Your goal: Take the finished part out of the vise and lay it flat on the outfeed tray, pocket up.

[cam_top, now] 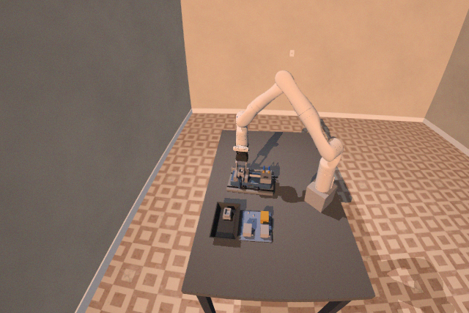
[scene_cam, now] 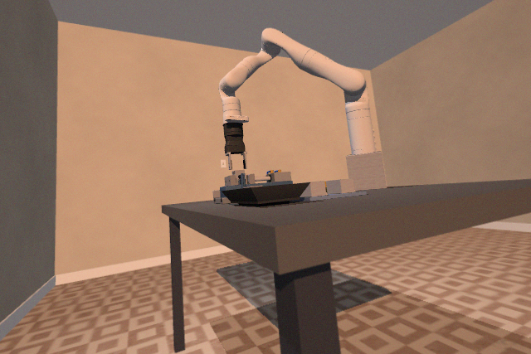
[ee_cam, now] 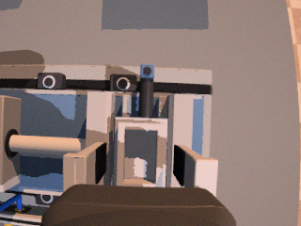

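My gripper is now 10 cm above the vise, 6 cm past it and 2 cm to the right of it. Also, from my hand: blue fixture plate: 35 cm to the left, 13 cm below, 3 cm behind; then orange block: 32 cm to the left, 11 cm below, 8 cm behind.
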